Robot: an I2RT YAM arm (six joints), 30 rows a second.
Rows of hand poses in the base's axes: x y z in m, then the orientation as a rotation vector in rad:
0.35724 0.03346 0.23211 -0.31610 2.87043 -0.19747
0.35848 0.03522 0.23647 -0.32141 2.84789 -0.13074
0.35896 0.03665 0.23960 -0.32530 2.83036 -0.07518
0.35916 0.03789 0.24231 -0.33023 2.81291 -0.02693
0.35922 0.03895 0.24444 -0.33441 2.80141 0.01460
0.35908 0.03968 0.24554 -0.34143 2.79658 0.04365
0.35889 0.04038 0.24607 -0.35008 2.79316 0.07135
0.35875 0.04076 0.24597 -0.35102 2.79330 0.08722
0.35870 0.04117 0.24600 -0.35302 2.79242 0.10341
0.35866 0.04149 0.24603 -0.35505 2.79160 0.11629
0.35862 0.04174 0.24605 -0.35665 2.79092 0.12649
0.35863 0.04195 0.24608 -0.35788 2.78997 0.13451
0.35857 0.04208 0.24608 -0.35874 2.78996 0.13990
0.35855 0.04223 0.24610 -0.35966 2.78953 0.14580
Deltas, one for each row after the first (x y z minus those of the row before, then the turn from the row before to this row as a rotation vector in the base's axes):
0.00124 0.00176 0.00436 0.04641 -0.01988 0.01257
0.00048 0.00143 0.00313 0.03895 -0.01430 0.01003
0.00020 0.00124 0.00271 0.03407 -0.01361 0.01006
0.00006 0.00106 0.00213 0.02914 -0.00763 0.00837
-0.00014 0.00073 0.00110 0.01957 -0.00141 0.00844
-0.00019 0.00070 0.00053 0.01827 0.00029 0.00933
-0.00014 0.00038 -0.00010 0.01070 0.00198 0.00245
-0.00005 0.00041 0.00003 0.01090 0.00119 0.00328
-0.00004 0.00032 0.00003 0.00863 0.00092 0.00292
-0.00004 0.00025 0.00002 0.00683 0.00074 0.00231
0.00001 0.00021 0.00003 0.00543 0.00019 0.00182
-0.00006 0.00013 0.00000 0.00355 0.00076 0.00122
-0.00002 0.00015 0.00002 0.00395 0.00043 0.00134

